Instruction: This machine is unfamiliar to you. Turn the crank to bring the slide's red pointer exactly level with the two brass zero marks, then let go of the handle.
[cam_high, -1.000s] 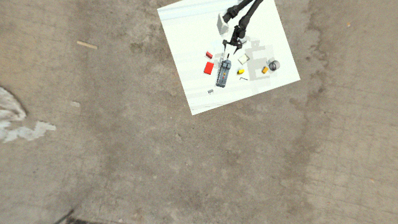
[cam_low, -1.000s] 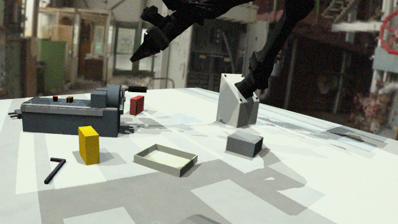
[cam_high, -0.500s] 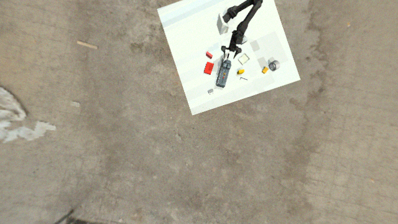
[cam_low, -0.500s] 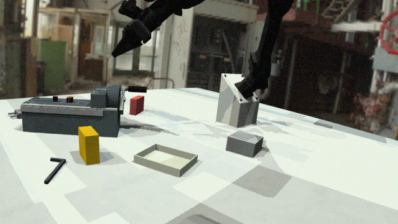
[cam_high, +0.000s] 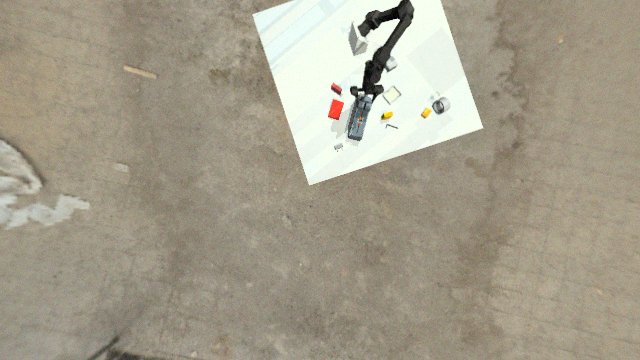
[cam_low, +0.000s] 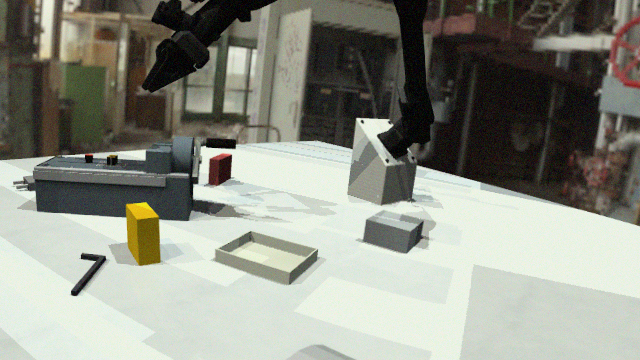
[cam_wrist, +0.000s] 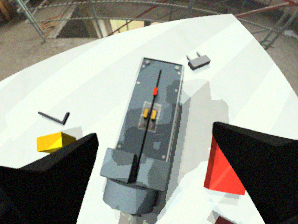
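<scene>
Now: the dark crank handle 10 cm behind my gripper tip, 9 cm to the left of it and 8 cm below it. Also, from my gripper tip: flat red block 10 cm behind, 13 cm to the right, 18 cm below; then red pointer 8 cm ahead, 5 cm to the right, 12 cm below; then yellow block 10 cm ahead, 17 cm to the left, 17 cm below.
</scene>
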